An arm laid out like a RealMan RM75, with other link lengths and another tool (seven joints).
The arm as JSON. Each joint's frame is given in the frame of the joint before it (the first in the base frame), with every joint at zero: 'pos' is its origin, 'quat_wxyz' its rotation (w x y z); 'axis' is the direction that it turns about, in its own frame. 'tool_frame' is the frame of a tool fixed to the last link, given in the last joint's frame.
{
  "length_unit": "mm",
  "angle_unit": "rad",
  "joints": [
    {
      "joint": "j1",
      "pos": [
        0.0,
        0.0,
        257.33
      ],
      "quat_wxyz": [
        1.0,
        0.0,
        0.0,
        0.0
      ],
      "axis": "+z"
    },
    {
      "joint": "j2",
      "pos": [
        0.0,
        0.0,
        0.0
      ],
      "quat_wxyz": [
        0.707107,
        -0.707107,
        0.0,
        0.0
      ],
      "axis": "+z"
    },
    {
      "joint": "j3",
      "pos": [
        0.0,
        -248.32,
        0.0
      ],
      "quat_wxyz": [
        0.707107,
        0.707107,
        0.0,
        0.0
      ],
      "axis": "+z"
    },
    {
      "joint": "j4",
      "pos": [
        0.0,
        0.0,
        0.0
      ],
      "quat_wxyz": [
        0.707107,
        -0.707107,
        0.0,
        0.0
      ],
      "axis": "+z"
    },
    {
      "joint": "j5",
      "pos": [
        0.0,
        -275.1,
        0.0
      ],
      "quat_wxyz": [
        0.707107,
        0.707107,
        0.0,
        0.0
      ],
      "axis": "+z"
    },
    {
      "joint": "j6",
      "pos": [
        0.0,
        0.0,
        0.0
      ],
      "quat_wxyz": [
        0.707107,
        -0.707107,
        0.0,
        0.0
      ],
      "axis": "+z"
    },
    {
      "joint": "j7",
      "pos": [
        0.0,
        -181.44,
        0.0
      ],
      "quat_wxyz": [
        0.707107,
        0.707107,
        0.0,
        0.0
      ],
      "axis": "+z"
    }
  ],
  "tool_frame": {
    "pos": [
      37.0,
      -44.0,
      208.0
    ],
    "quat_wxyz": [
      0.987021,
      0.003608,
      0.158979,
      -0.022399
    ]
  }
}
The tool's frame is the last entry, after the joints.
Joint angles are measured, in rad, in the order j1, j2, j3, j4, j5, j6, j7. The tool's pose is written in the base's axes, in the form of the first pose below.
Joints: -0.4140 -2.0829 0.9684 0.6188 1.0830 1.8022 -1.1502
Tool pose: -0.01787 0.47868 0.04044 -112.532 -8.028 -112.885
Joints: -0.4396 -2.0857 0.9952 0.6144 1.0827 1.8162 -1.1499
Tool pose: 0.00032 0.46959 0.03021 -114.828 -6.900 -115.017
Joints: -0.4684 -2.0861 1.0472 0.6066 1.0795 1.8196 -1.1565
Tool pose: 0.01961 0.45939 0.01098 -118.538 -6.960 -116.981
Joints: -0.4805 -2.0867 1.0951 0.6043 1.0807 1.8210 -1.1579
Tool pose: 0.03066 0.44859 -0.00719 -121.926 -7.215 -117.843
